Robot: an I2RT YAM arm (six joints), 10 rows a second.
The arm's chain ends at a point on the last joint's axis. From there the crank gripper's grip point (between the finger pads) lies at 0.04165 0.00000 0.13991 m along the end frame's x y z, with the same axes.
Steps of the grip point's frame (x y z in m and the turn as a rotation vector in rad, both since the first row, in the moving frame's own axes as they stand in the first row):
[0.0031 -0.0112 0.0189 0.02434 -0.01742 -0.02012]
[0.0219 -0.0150 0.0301 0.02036 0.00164 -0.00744]
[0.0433 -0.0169 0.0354 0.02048 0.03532 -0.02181]
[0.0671 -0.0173 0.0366 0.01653 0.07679 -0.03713]
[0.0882 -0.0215 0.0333 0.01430 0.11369 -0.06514]
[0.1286 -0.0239 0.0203 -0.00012 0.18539 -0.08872]
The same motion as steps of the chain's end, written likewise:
[0.0056 -0.0070 0.0182 0.02434 -0.01742 -0.02012]
[0.0217 -0.0118 0.0302 0.02036 0.00164 -0.00744]
[0.0384 -0.0131 0.0370 0.02048 0.03532 -0.02181]
[0.0566 -0.0133 0.0402 0.01653 0.07679 -0.03713]
[0.0728 -0.0163 0.0390 0.01430 0.11369 -0.06514]
[0.1037 -0.0191 0.0304 -0.00012 0.18539 -0.08872]

